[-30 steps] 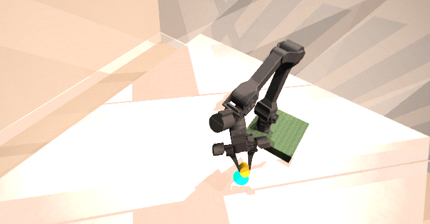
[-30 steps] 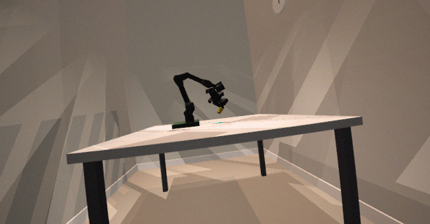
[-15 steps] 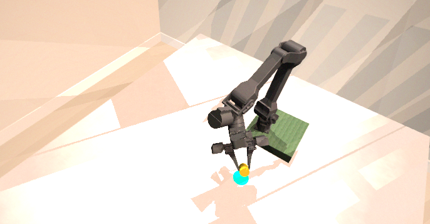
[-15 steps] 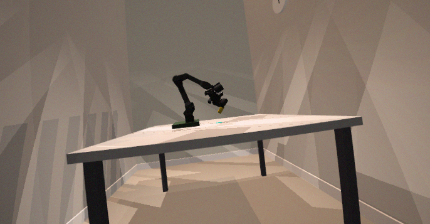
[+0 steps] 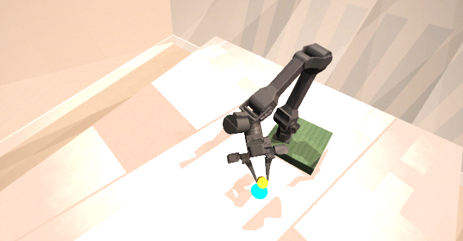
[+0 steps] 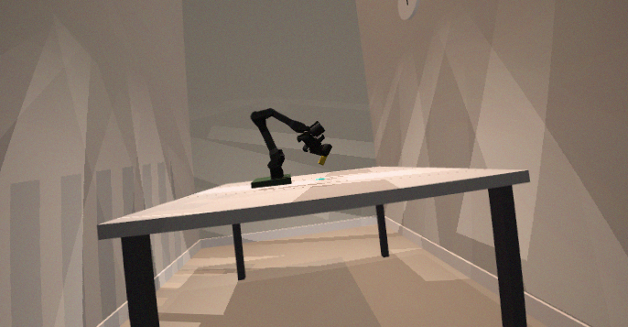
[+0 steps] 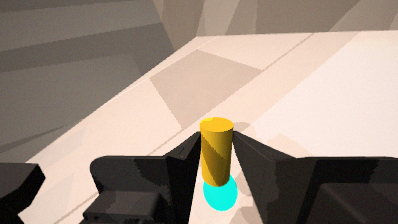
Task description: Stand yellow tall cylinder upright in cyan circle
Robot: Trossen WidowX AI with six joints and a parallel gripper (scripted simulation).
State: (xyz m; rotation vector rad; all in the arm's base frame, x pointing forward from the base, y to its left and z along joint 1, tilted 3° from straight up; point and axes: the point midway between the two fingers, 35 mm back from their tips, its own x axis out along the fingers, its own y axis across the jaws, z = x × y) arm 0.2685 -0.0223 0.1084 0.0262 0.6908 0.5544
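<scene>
The cyan circle is 4 cm behind my gripper tip and 13 cm below it. From my gripper tip the other things lie so: yellow cylinder: 1 cm behind, 2 cm below.
</scene>
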